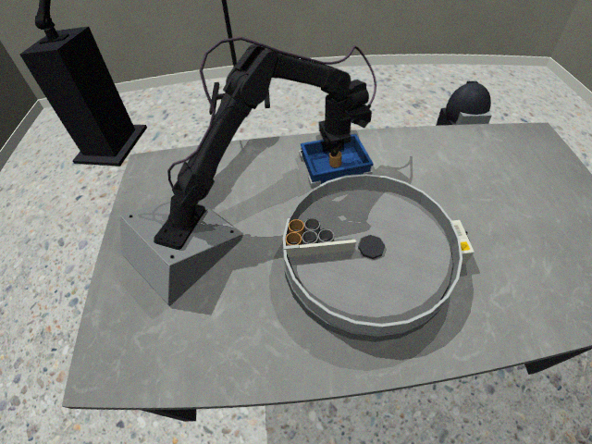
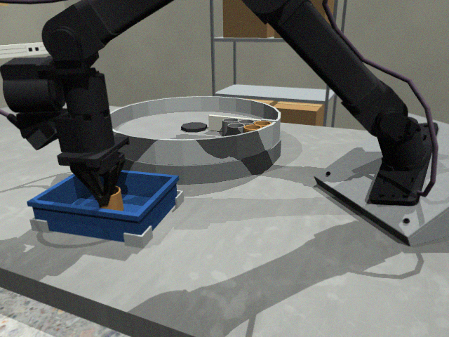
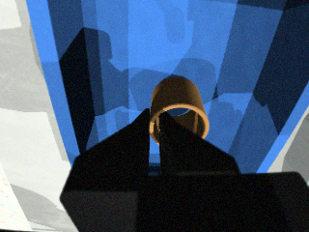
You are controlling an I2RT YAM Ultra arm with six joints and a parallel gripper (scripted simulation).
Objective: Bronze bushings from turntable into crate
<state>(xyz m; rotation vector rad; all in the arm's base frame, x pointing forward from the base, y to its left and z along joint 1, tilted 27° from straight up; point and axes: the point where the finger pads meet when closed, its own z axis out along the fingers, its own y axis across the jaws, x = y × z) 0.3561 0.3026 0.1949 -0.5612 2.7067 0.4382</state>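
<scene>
Now: hand 10 mm short of the blue crate, 10 mm to the left of it and 10 mm above it. The rest, counted from my hand: turntable (120 mm ahead, 350 mm to the right, 10 mm above).
</scene>
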